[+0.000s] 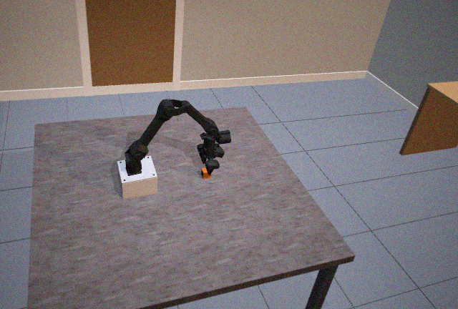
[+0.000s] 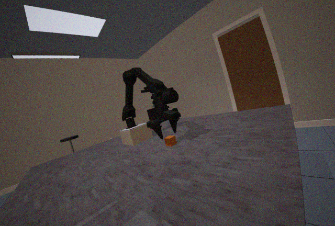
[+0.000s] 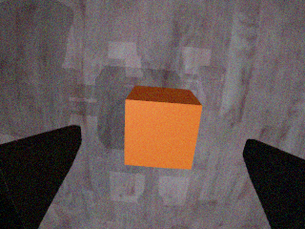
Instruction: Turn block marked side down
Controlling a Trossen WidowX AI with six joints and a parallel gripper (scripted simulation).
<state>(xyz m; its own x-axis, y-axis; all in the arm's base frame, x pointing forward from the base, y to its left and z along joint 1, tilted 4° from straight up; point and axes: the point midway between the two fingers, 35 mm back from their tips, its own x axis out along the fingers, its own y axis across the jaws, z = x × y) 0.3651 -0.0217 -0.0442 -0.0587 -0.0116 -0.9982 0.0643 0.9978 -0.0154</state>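
Now: gripper tip 30 mm above the orange block and 10 mm past it.
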